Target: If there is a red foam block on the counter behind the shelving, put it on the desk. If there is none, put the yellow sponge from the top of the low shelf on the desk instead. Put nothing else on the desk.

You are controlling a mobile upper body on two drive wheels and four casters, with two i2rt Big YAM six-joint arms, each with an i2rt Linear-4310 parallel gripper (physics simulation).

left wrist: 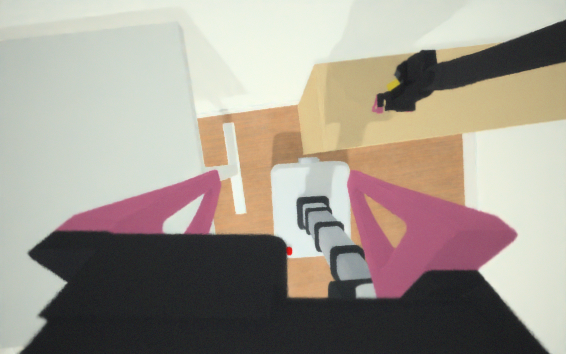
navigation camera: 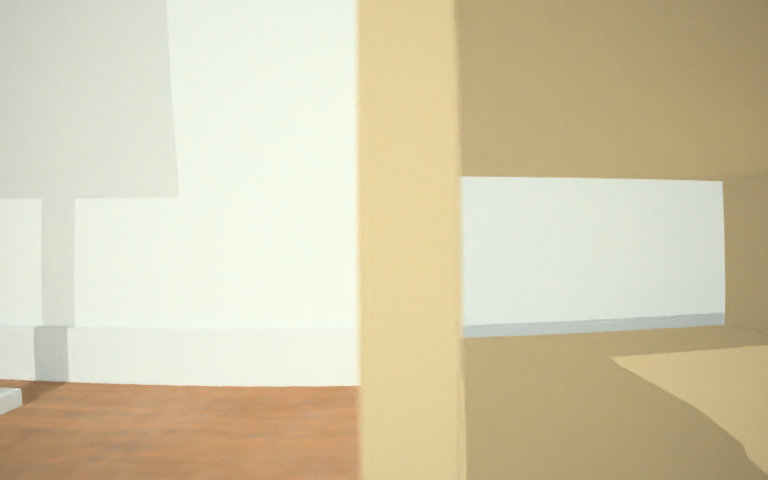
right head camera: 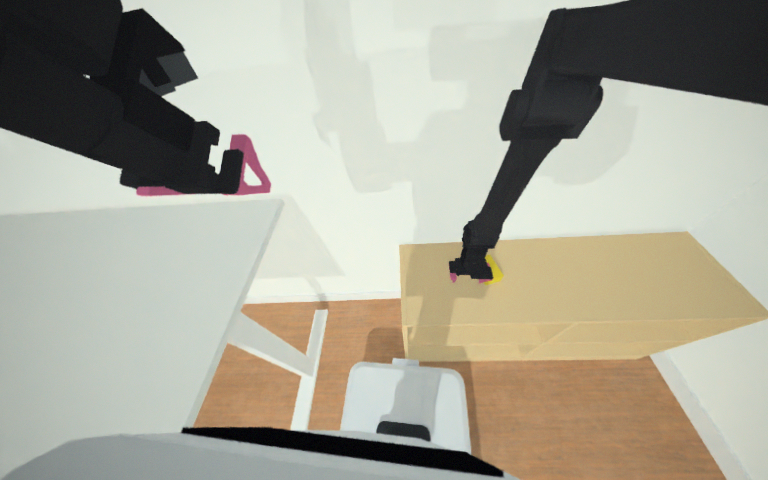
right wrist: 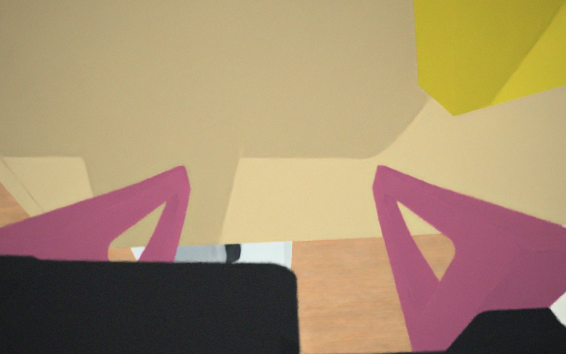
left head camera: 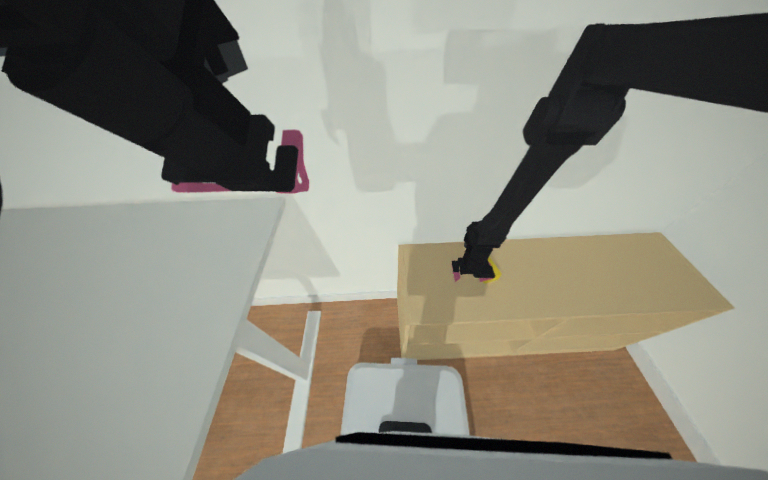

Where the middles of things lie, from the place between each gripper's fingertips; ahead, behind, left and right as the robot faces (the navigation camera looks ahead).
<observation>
The yellow sponge [right wrist: 465,62] lies 64 cm below my left hand, 54 cm to the right of it and 27 cm ahead of it.
My right gripper is now 10 cm to the left of the yellow sponge, 8 cm short of it and 4 cm above it.
</observation>
